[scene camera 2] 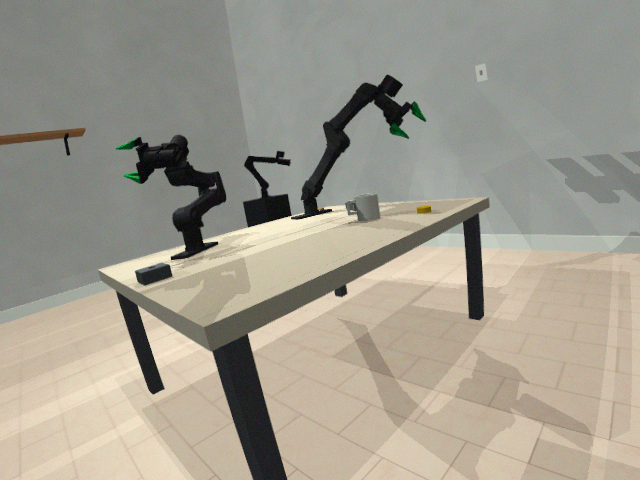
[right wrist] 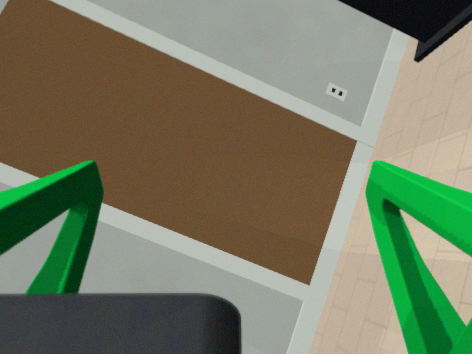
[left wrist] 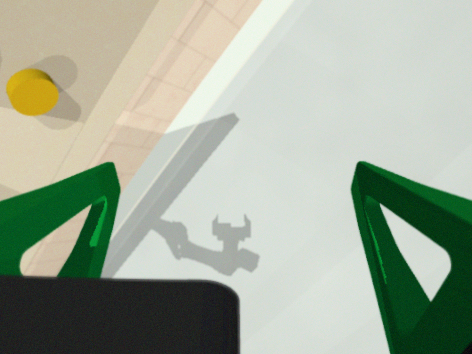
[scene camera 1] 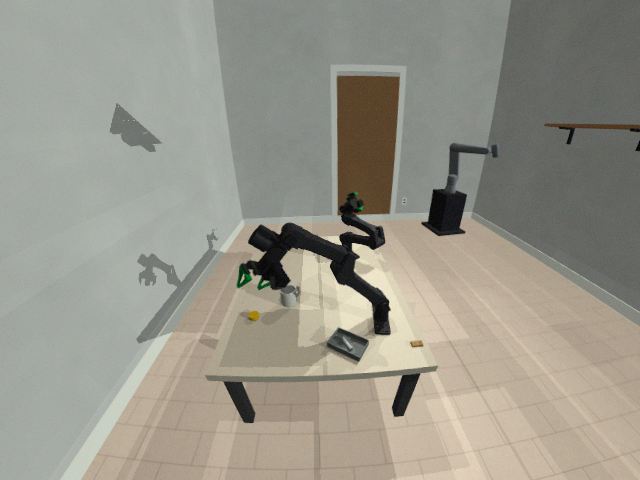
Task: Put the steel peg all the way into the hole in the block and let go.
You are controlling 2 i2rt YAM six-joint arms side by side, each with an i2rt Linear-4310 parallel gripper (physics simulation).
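Places are measured from the left arm's base along level axes (x right, y ahead, z up), in metres.
Pixels of known places: left gripper, between the fingertips: (scene camera 2: 417, 129) (left wrist: 235, 175) (scene camera 1: 248, 288); right gripper, between the fingertips: (scene camera 2: 120, 162) (right wrist: 234, 176); left arm's base, origin of its link: (scene camera 2: 312, 215) (scene camera 1: 380, 318); right arm's base, origin of its link: (scene camera 2: 196, 251).
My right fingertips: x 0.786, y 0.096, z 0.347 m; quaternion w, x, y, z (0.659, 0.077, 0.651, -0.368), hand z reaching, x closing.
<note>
For each thing: its top centre in the pictures, then the offset to it from my right fingertips. "*": a spot on its surface instead. Level surfaces: height alone.
- steel peg, centre of its top: (scene camera 1: 346, 342) dy +0.060, dx -0.954, dz -0.328 m
- dark grey tray, a spot on its surface: (scene camera 1: 356, 357) * dy +0.020, dx -1.026, dz -0.327 m
- dark block, centre of its top: (scene camera 2: 151, 267) dy +0.352, dx +0.013, dz -0.315 m
- grey mug, a spot on its surface: (scene camera 2: 368, 207) * dy +0.396, dx -0.693, dz -0.301 m
- table, height of its surface: dz -0.347 m
- yellow disc, centre of its top: (left wrist: 35, 97) (scene camera 2: 423, 206) (scene camera 1: 253, 314) dy +0.511, dx -0.846, dz -0.328 m
- small orange-brown piece, centre of its top: (scene camera 1: 417, 342) dy -0.235, dx -0.931, dz -0.339 m
The steel peg (scene camera 1: 346, 343) lies on its side in a dark grey tray (scene camera 1: 356, 357) near the front edge of the table in scene camera 1. The dark block (scene camera 2: 153, 274) sits at the left end of the table in scene camera 2, with the hole in its top face. My left gripper (scene camera 1: 253, 283) (scene camera 2: 412, 127) (left wrist: 235, 175) is open and empty, high above the table near the mug and the yellow disc. My right gripper (scene camera 1: 357, 201) (scene camera 2: 126, 161) (right wrist: 234, 176) is open and empty, raised above the far end of the table in scene camera 1.
A grey mug (scene camera 1: 288, 297) (scene camera 2: 368, 207) stands on the table (scene camera 1: 268, 351) (scene camera 2: 289, 258) below my left gripper. A yellow disc (scene camera 1: 253, 315) (scene camera 2: 423, 209) (left wrist: 34, 96) lies near it. A small orange-brown piece (scene camera 1: 416, 343) lies by the right edge in scene camera 1.
</note>
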